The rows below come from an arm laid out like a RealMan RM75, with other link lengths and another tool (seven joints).
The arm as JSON. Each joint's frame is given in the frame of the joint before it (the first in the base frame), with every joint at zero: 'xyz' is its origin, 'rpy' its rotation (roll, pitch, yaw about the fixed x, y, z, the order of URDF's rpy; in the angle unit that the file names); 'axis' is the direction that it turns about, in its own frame. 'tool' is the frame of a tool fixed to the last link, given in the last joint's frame.
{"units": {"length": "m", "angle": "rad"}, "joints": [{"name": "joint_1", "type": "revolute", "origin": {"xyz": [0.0, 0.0, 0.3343], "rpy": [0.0, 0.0, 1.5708]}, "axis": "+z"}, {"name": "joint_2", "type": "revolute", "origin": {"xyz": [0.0, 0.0, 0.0], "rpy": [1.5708, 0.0, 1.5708]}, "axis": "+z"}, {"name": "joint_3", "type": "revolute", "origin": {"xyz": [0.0, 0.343, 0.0], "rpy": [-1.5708, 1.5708, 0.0]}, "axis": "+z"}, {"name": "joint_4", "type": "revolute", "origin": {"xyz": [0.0, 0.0, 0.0], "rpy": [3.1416, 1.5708, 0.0]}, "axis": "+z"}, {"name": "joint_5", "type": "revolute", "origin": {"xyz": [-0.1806, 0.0, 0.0], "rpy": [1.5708, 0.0, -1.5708]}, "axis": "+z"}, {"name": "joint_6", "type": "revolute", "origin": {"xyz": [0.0, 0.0, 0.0], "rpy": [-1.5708, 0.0, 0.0]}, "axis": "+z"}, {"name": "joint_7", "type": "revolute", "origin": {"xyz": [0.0, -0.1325, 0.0], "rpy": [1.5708, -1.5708, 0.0]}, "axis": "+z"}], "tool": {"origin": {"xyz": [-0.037, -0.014, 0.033], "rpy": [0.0, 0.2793, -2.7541]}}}
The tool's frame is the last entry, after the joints.
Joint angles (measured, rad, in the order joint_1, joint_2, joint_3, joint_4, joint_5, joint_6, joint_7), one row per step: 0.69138, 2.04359, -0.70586, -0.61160, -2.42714, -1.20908, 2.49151; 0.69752, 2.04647, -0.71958, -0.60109, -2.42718, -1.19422, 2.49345; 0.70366, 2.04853, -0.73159, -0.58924, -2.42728, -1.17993, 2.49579; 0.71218, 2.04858, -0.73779, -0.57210, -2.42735, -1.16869, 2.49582; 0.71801, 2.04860, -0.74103, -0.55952, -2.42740, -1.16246, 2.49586; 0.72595, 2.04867, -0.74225, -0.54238, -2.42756, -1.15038, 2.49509; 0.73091, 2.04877, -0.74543, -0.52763, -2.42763, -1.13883, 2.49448; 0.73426, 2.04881, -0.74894, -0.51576, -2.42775, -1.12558, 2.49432; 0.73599, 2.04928, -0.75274, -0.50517, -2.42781, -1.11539, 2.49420; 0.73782, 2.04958, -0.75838, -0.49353, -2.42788, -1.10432, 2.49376; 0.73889, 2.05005, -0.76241, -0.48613, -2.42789, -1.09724, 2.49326; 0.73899, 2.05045, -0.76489, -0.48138, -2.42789, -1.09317, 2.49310; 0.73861, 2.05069, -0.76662, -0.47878, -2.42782, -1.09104, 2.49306; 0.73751, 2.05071, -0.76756, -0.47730, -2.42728, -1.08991, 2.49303; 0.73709, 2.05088, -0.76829, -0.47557, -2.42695, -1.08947, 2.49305; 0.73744, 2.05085, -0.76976, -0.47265, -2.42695, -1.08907, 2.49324; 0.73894, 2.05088, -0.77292, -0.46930, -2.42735, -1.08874, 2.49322; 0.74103, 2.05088, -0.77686, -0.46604, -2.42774, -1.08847, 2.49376; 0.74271, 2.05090, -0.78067, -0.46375, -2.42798, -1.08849, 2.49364
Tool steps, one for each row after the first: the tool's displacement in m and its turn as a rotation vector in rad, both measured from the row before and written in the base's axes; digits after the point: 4 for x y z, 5 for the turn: -0.0015, 0.0010, -0.0036, -0.00552, -0.00783, 0.00311; -0.0012, 0.0009, -0.0033, -0.00520, -0.00679, 0.00130; -0.0015, 0.0010, -0.0031, -0.00663, -0.00262, 0.00028; -0.0011, 0.0003, -0.0023, -0.00575, -0.00036, -0.00069; -0.0012, 0.0010, -0.0027, -0.00274, -0.00078, -0.00190; -0.0002, 0.0002, -0.0023, -0.00278, -0.00249, -0.00265; 0.0005, 0.0003, -0.0016, 0.00063, -0.00452, -0.00289; 0.0007, -0.0005, -0.0018, -0.00159, -0.00337, -0.00343; 0.0009, -0.0006, -0.0019, -0.00273, -0.00488, -0.00286; 0.0005, -0.0005, -0.0014, -0.00219, -0.00328, -0.00149; 0.0005, -0.0006, -0.0010, -0.00180, -0.00170, -0.00172; 0.0004, -0.0006, -0.0006, -0.00129, -0.00102, -0.00125; 0.0006, -0.0006, -0.0003, -0.00046, -0.00017, -0.00166; 0.0002, -0.0005, -0.0004, -0.00130, 0.00032, -0.00123; 0.0001, -0.0005, -0.0006, -0.00268, -0.00011, -0.00097; -0.0003, -0.0003, -0.0008, -0.00442, -0.00133, 0.00094; -0.0005, -0.0001, -0.0008, -0.00481, -0.00164, 0.00142; -0.0004, -0.0001, -0.0006, -0.00430, -0.00181, 0.00216
